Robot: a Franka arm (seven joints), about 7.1 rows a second.
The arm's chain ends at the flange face. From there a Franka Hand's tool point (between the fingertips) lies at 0.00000 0.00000 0.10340 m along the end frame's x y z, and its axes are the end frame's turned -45 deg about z.
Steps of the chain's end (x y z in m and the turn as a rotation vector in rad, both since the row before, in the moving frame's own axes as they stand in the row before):
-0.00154 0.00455 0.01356 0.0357 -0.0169 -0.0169
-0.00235 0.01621 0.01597 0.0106 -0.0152 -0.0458
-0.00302 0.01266 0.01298 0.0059 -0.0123 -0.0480
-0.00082 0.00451 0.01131 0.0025 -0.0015 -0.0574
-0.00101 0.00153 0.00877 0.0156 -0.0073 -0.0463
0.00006 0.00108 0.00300 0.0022 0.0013 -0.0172
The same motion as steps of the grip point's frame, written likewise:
-0.00296 -0.00173 0.01348 0.0372 0.0133 -0.0169
-0.01350 0.00792 0.01595 0.0182 -0.0033 -0.0458
-0.01159 0.00550 0.01297 0.0129 -0.0045 -0.0480
-0.00370 0.00231 0.01131 0.0028 0.0007 -0.0574
-0.00123 -0.00132 0.00875 0.0162 0.0059 -0.0463
-0.00047 0.00074 0.00300 0.0006 0.0025 -0.0172

